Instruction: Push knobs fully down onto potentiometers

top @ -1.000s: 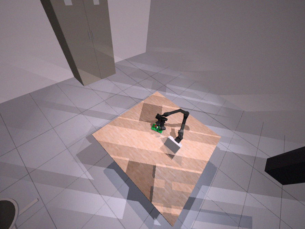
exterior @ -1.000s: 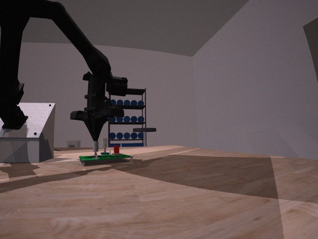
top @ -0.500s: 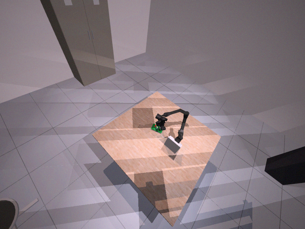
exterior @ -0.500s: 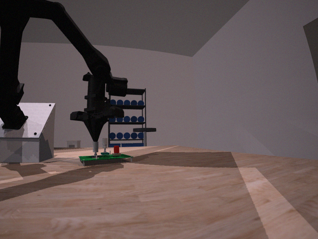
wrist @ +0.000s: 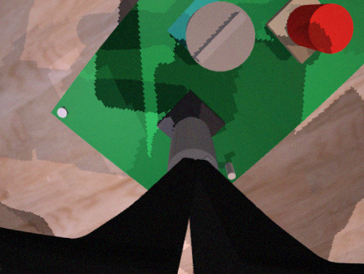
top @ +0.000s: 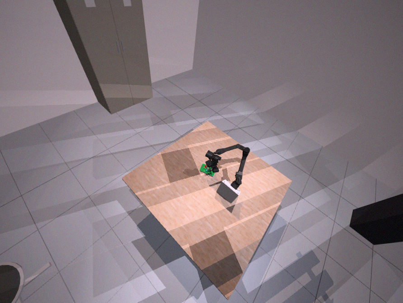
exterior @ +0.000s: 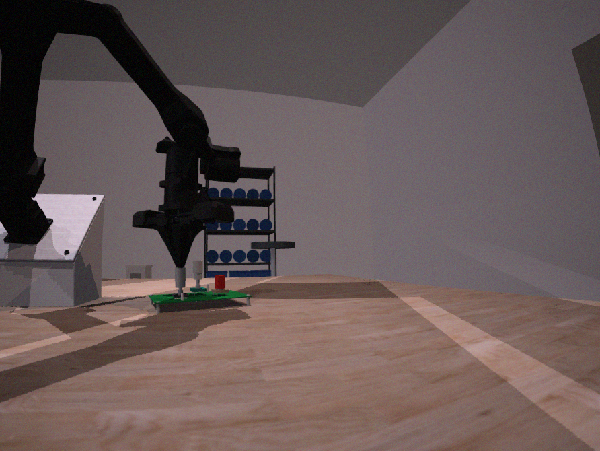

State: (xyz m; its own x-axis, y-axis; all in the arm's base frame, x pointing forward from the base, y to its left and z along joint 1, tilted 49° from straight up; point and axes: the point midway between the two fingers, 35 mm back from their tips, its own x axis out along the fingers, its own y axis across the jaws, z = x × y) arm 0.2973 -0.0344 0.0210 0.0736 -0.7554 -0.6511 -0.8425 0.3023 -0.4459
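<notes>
The knob is 1 cm below my gripper tip.
</notes>
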